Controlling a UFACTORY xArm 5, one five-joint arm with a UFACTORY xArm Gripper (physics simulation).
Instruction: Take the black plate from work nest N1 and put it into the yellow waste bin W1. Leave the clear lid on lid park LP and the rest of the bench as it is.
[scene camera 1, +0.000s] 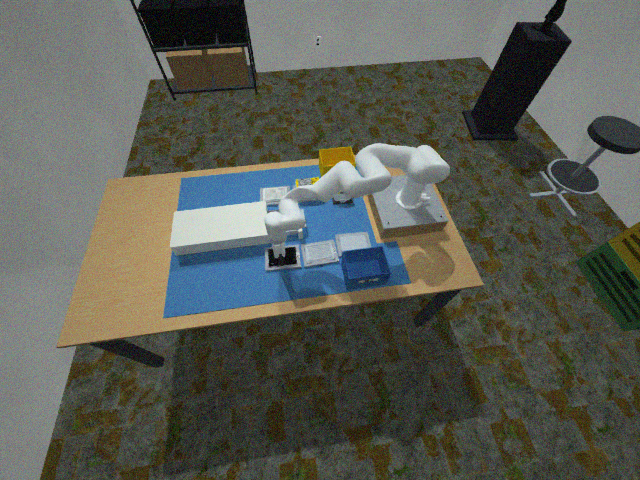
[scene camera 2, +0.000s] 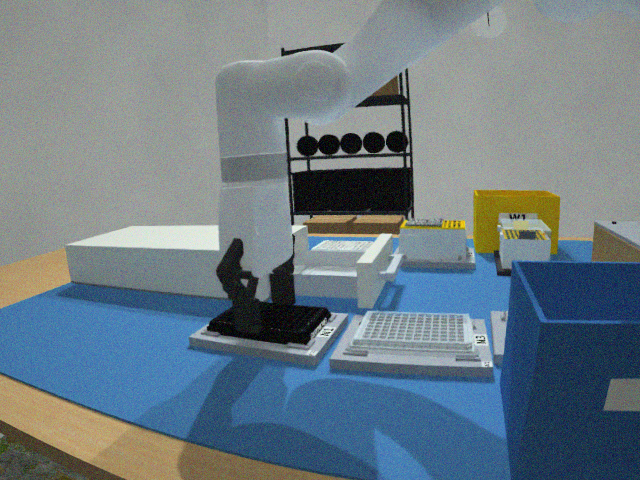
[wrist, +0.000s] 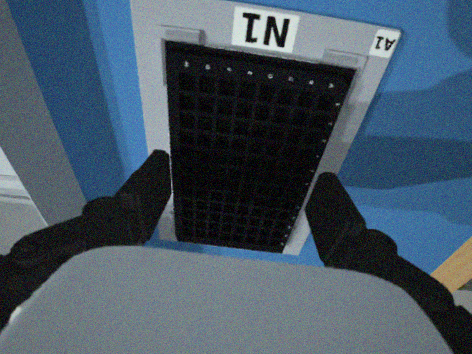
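Seen in the pictures: gripper, fingertip midpoint: (scene camera 1: 281, 255) (scene camera 2: 267, 316) (wrist: 242, 181); arm's base, origin of the base link: (scene camera 1: 408, 200).
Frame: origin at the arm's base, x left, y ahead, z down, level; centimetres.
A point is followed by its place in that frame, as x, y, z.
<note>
The black plate (scene camera 1: 293, 255) @(29.2, 55.9, 6.6) (scene camera 2: 297, 321) @(29.9, 56.9, 6.0) (wrist: 245, 135) @(29.0, 58.3, 6.1) sits flat in work nest N1 (scene camera 1: 283, 268) @(35.5, 60.2, 7.6) (scene camera 2: 258, 352) @(35.4, 58.7, 7.9) (wrist: 327, 37) @(31.4, 53.4, 7.4). My gripper (scene camera 1: 279, 258) @(29.7, 61.2, 6.2) (scene camera 2: 266, 315) @(29.7, 61.2, 6.2) (wrist: 242, 181) @(29.7, 61.2, 6.2) is open and low over the plate. Its fingers stand apart at the plate's two long sides, with nothing gripped. In the scene camera 2 view the near finger overlaps the plate's front side, so contact is hard to tell. The yellow waste bin W1 (scene camera 1: 336, 153) @(-33.1, 35.4, 0.3) (scene camera 2: 485, 222) @(-19.1, 41.0, 2.1) stands at the back right. I cannot make out the LP label or tell for certain which piece is the clear lid.
A long white box (scene camera 1: 219, 227) @(18.6, 90.6, 0.2) (scene camera 2: 144, 263) @(25.9, 89.2, 3.0) lies beside N1. A pale plate (scene camera 1: 320, 253) @(27.9, 43.4, 6.4) (scene camera 2: 413, 330) @(27.9, 43.8, 6.0) sits in nest N3, and a blue bin (scene camera 1: 365, 266) @(33.3, 22.5, 8.2) (scene camera 2: 578, 372) @(44.7, 29.0, -0.3) stands farther right. A white box with a yellow top (scene camera 1: 307, 181) @(-12.2, 50.8, 1.0) (scene camera 2: 433, 243) @(-6.6, 49.5, 4.4) stands near W1.
</note>
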